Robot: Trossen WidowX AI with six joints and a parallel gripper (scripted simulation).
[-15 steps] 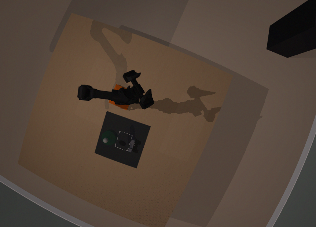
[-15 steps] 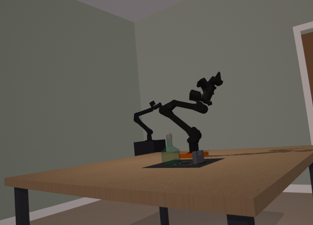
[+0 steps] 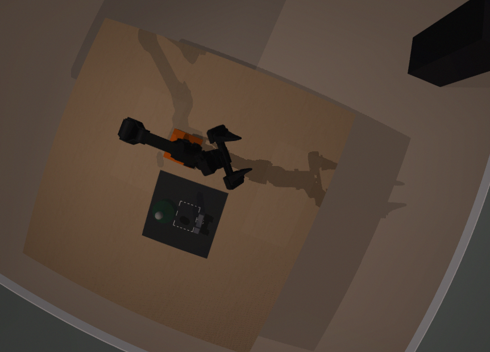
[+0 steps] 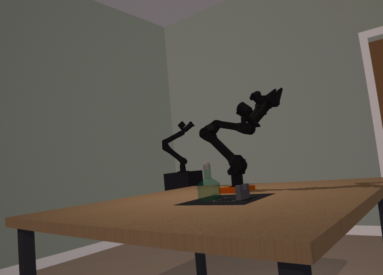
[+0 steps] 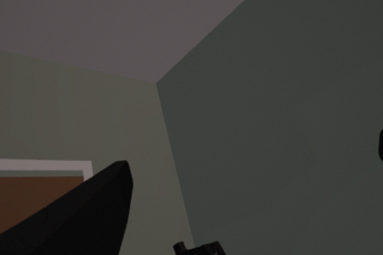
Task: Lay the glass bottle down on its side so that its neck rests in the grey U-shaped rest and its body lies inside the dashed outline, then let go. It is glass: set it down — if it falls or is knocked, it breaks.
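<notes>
My gripper tip is 33 cm short of the green glass bottle, 27 cm to the left of it and 40 cm above it. From my gripper tip the other things lie so: black mat: 33 cm ahead, 19 cm to the right, 49 cm below.
</notes>
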